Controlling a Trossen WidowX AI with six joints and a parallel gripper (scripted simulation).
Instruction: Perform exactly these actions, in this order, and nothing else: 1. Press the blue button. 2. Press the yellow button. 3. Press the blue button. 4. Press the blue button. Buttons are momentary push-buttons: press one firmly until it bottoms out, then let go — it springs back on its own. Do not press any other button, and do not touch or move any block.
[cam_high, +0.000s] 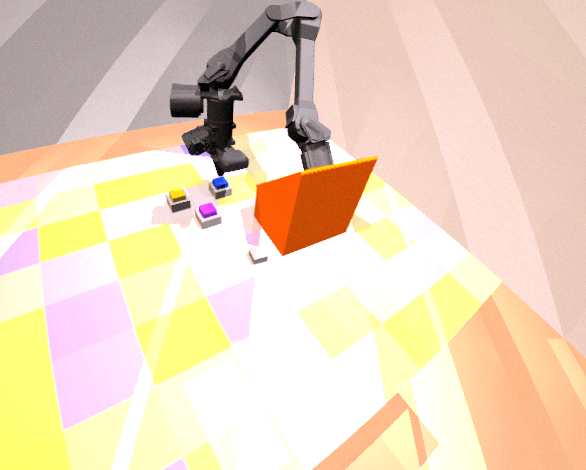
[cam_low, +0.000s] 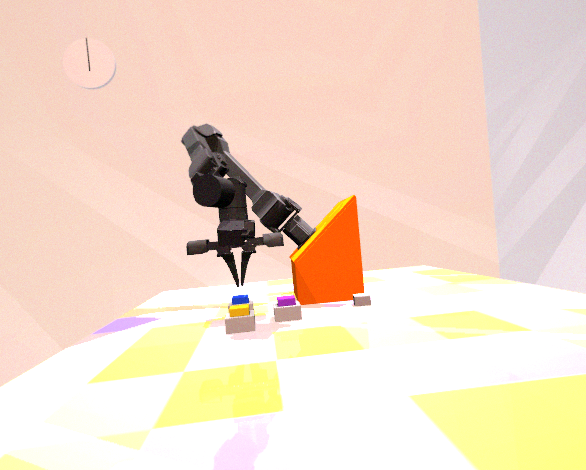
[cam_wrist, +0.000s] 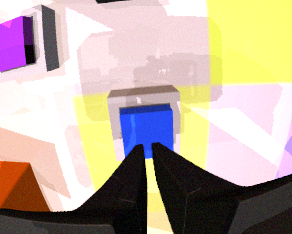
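Right now the blue button is 3 cm below my gripper tip. The rest, counted from my gripper tip: yellow button 11 cm ahead, 3 cm below, 2 cm to the left; magenta button 9 cm to the left, 5 cm ahead, 3 cm below.
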